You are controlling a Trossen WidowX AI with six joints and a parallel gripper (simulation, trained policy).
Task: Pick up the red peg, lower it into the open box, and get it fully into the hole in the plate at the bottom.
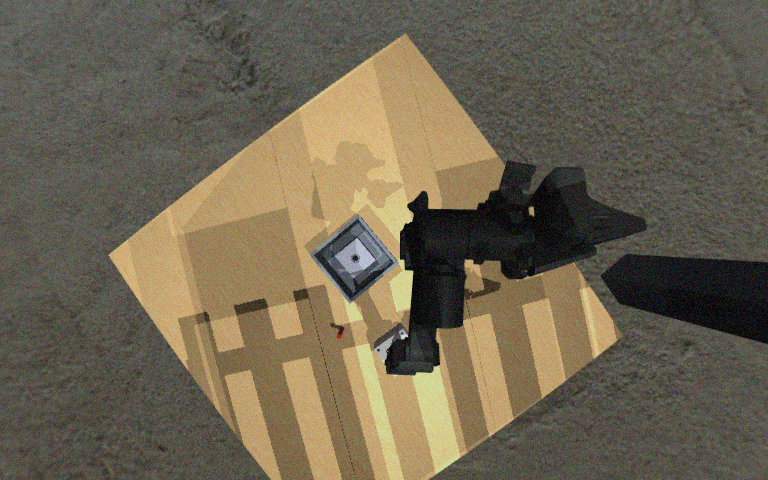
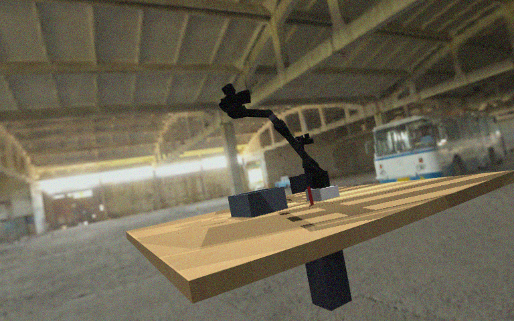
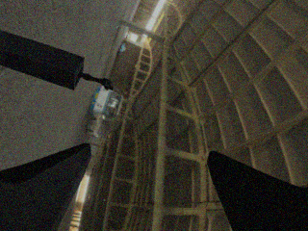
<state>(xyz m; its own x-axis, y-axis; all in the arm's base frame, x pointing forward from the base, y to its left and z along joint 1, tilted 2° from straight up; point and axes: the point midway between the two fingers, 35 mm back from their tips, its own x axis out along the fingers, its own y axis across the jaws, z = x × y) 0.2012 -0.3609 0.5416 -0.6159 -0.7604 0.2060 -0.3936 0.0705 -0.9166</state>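
Right now my gripper tip is 580 mm above the red peg and 490 mm to the right of it. Round my gripper tip: pale plate 570 mm below, 300 mm to the left, 160 mm ahead; then dark box 590 mm below, 300 mm to the left, 160 mm ahead.
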